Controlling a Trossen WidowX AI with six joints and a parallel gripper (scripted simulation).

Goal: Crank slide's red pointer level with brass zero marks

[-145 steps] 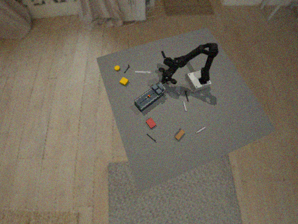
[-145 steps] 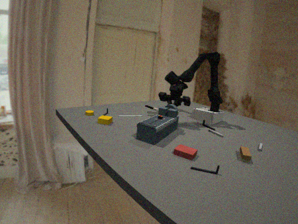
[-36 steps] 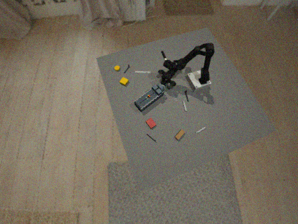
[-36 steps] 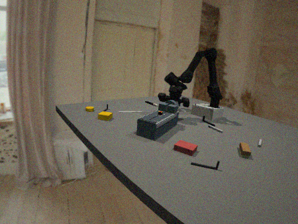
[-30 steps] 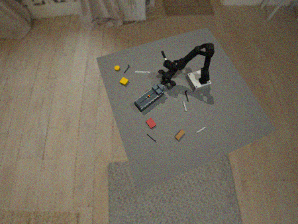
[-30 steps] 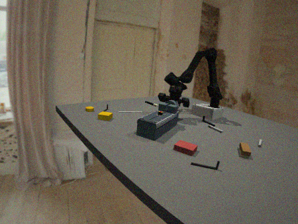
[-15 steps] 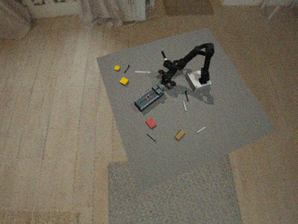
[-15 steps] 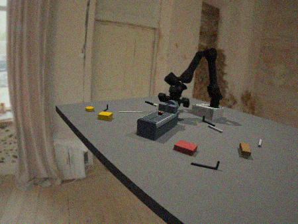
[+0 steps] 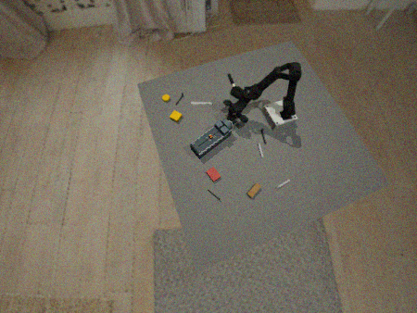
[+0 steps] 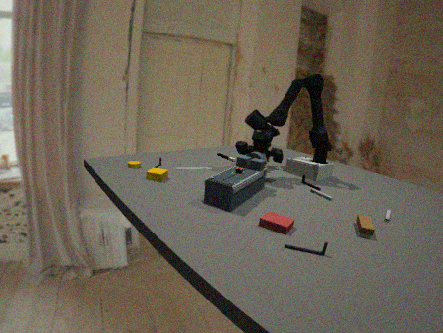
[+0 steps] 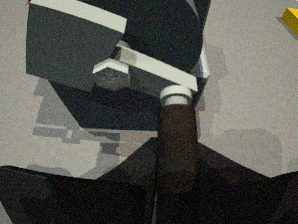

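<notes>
My gripper tip is 2 cm past the dark handle, 1 cm to the left of it and 2 cm below it. The rest, counted from my gripper tip: red pointer (14 cm ahead, 10 cm to the left, 3 cm above); yellow block (32 cm ahead, 14 cm to the right, 4 cm below); red block (17 cm ahead, 31 cm to the left, 4 cm below).
</notes>
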